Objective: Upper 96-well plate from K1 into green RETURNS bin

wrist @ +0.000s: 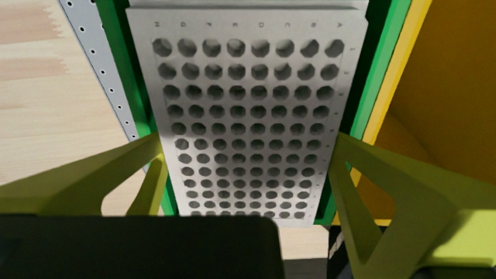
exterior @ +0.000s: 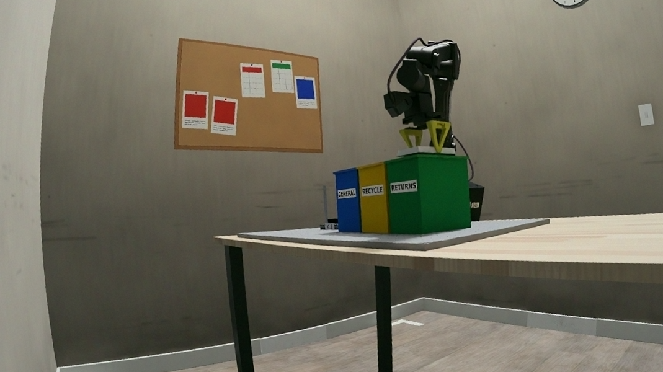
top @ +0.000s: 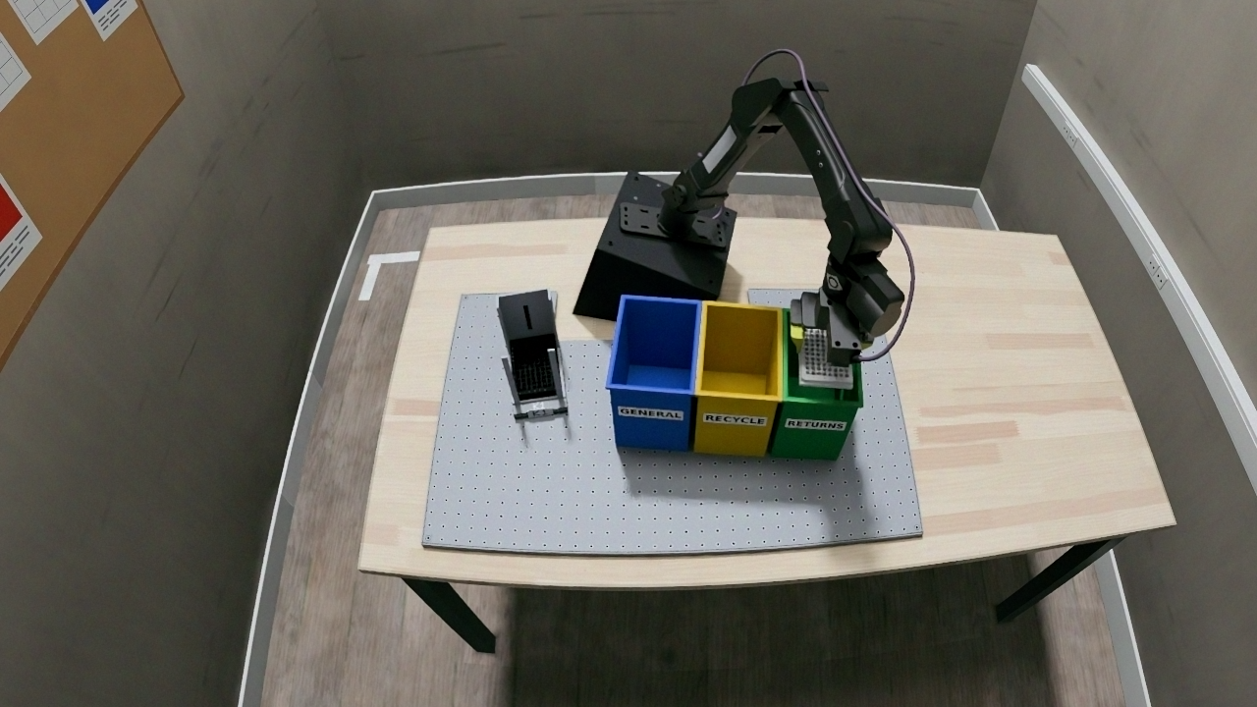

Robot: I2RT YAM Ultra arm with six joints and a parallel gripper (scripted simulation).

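My gripper is now 110 mm above the green returns bin. Also, from my hand: white 96-well plate right at my hand; then yellow recycle bin 20 mm behind, 130 mm to the right, 110 mm below; then blue general bin 40 mm behind, 260 mm to the right, 110 mm below.
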